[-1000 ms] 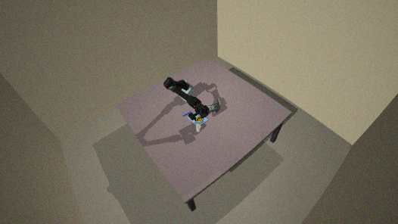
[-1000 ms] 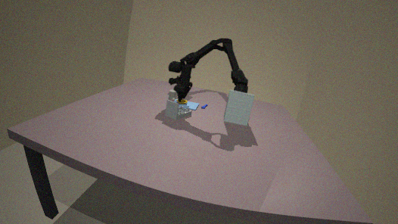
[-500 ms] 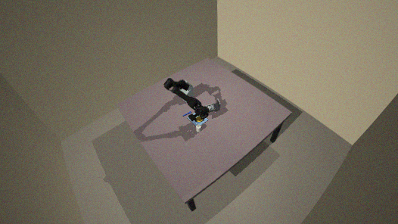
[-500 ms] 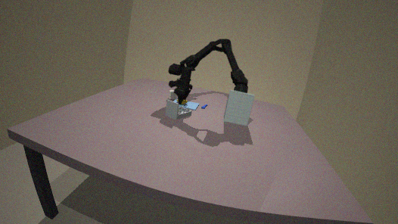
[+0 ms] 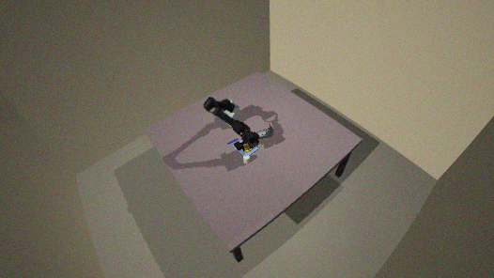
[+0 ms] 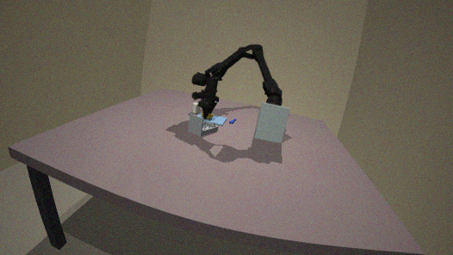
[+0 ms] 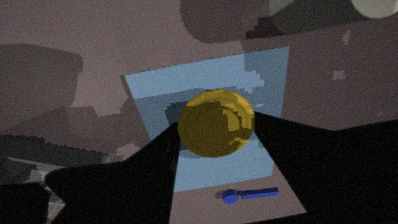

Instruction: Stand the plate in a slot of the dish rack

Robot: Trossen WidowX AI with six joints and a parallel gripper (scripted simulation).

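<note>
My gripper tip is now 20 mm past the light blue mat. Round my gripper tip: yellow plate: 10 mm above; then blue spoon: 140 mm behind, 20 mm to the right; then white cup: 80 mm ahead, 80 mm to the right, 20 mm above.
</note>
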